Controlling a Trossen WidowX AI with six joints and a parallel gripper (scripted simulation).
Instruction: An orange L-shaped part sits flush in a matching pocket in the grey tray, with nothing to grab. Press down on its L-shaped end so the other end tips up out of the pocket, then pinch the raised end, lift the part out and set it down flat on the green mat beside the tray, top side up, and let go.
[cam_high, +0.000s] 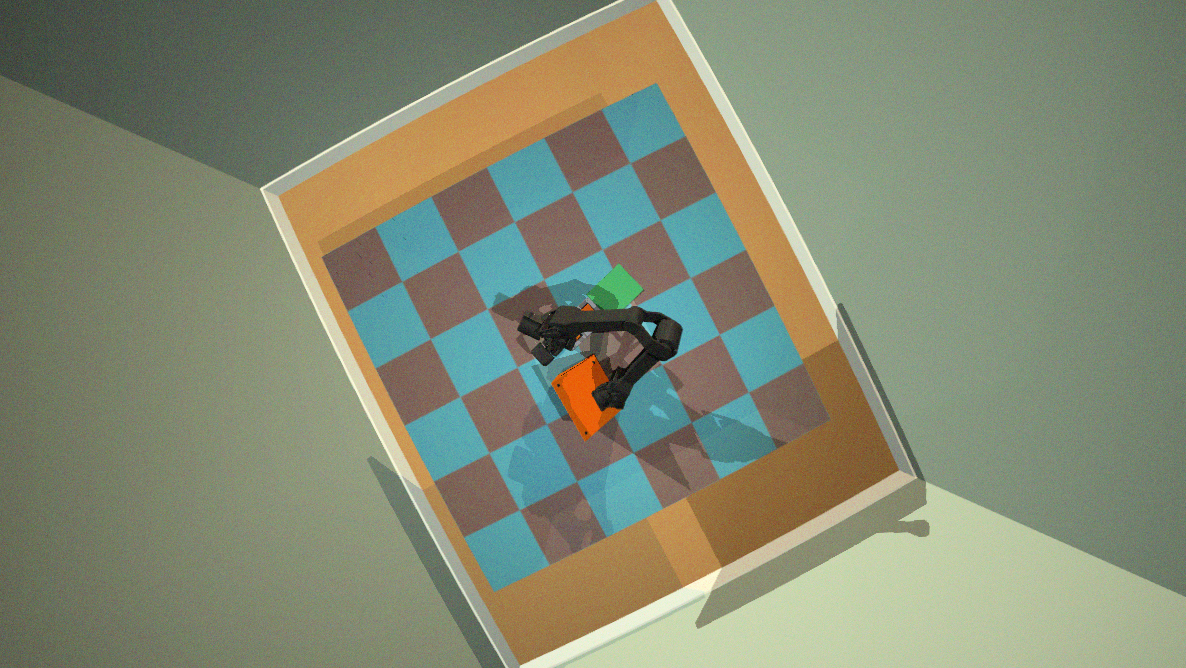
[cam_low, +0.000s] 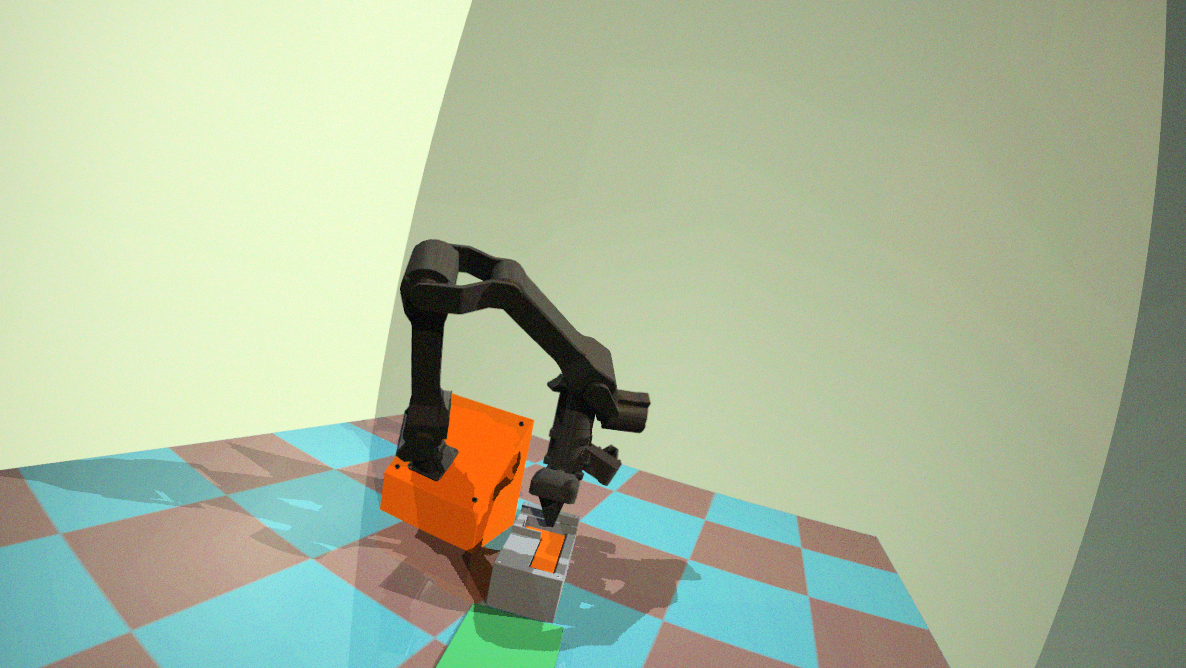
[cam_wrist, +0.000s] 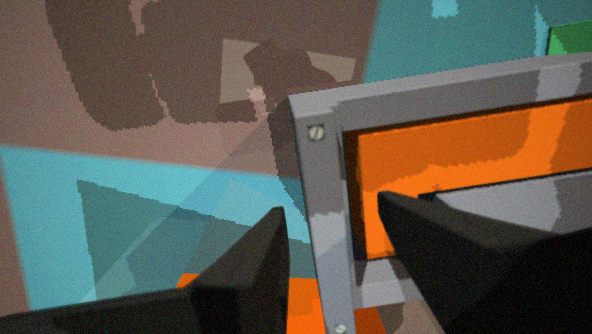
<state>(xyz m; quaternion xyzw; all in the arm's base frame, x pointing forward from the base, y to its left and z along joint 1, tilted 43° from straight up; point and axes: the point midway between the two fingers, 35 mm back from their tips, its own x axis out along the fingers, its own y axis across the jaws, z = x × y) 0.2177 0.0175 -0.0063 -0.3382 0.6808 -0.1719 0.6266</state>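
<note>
The orange L-shaped part lies 50 mm to the right of my gripper tip, 30 mm below it and 10 mm ahead of it. From my gripper tip the other things lie so: green mat: 220 mm to the right, 90 mm below, 50 mm ahead.
</note>
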